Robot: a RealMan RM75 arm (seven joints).
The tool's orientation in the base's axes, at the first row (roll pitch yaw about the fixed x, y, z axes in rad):
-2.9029, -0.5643, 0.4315
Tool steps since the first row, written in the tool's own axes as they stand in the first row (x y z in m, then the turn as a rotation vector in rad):
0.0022, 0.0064, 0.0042, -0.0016, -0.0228, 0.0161
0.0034, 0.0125, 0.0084, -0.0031, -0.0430, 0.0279
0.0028, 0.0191, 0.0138, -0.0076, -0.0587, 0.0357
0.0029, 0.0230, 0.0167, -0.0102, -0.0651, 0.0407
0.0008, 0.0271, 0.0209, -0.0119, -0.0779, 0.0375
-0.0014, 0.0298, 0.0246, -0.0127, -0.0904, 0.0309
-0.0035, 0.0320, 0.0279, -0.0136, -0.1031, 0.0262
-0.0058, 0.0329, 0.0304, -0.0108, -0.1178, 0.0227
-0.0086, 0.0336, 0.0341, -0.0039, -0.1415, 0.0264
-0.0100, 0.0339, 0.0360, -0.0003, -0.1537, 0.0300
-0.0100, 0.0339, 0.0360, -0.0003, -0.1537, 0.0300
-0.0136, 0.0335, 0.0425, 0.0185, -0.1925, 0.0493
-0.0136, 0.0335, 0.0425, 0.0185, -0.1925, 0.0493
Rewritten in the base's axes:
0.0066, -0.0027, -0.0036, -0.0071, 0.0253, -0.0095
0.0123, -0.0055, -0.0076, -0.0144, 0.0466, -0.0160
0.0173, -0.0089, -0.0136, -0.0231, 0.0614, -0.0216
0.0204, -0.0108, -0.0168, -0.0266, 0.0680, -0.0259
0.0225, -0.0132, -0.0221, -0.0357, 0.0766, -0.0216
0.0236, -0.0146, -0.0269, -0.0453, 0.0839, -0.0141
0.0244, -0.0157, -0.0312, -0.0544, 0.0921, -0.0082
0.0240, -0.0162, -0.0346, -0.0612, 0.1037, -0.0009
0.0236, -0.0162, -0.0393, -0.0669, 0.1274, 0.0045
0.0234, -0.0161, -0.0417, -0.0691, 0.1404, 0.0059
0.0234, -0.0161, -0.0417, -0.0691, 0.1404, 0.0059
0.0229, -0.0142, -0.0489, -0.0677, 0.1876, 0.0079
0.0229, -0.0142, -0.0489, -0.0677, 0.1876, 0.0079

